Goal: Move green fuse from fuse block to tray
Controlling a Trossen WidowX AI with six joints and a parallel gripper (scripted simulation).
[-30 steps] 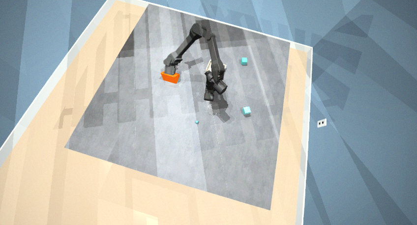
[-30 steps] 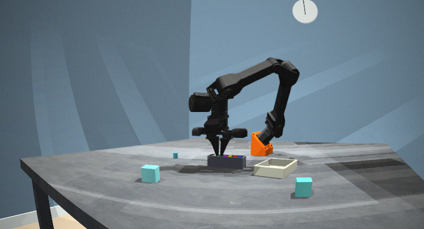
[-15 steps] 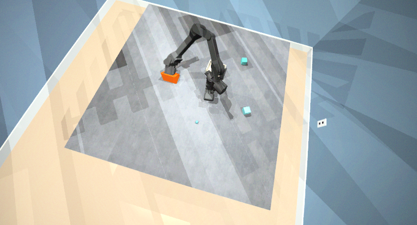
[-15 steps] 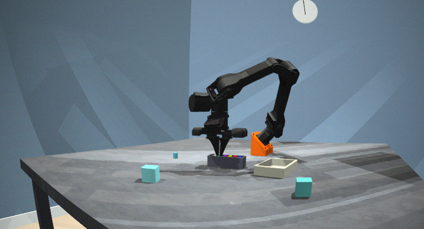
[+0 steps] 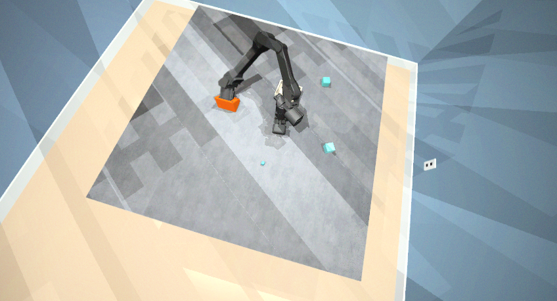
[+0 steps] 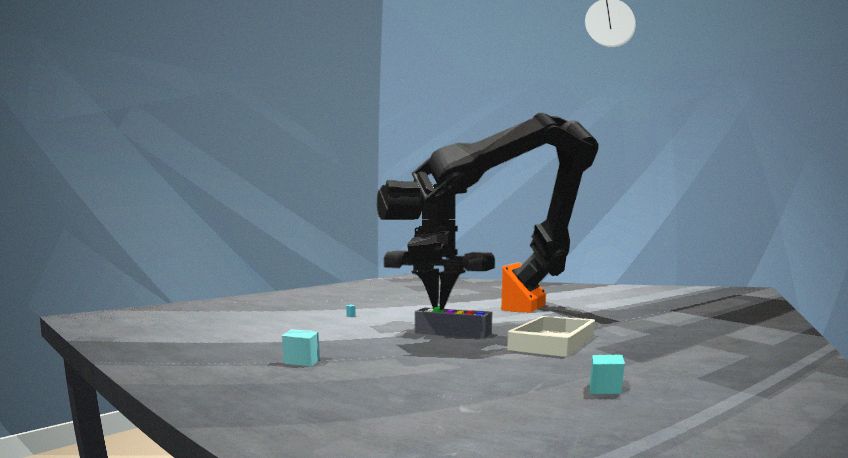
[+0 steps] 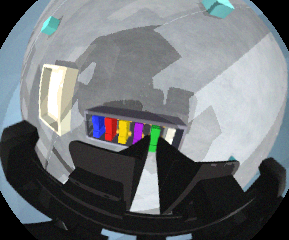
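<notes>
Right now my gripper tip is 210 mm to the right of the cream tray and 40 mm above it. Also, from my gripper tip: green fuse 10 mm below.
</notes>
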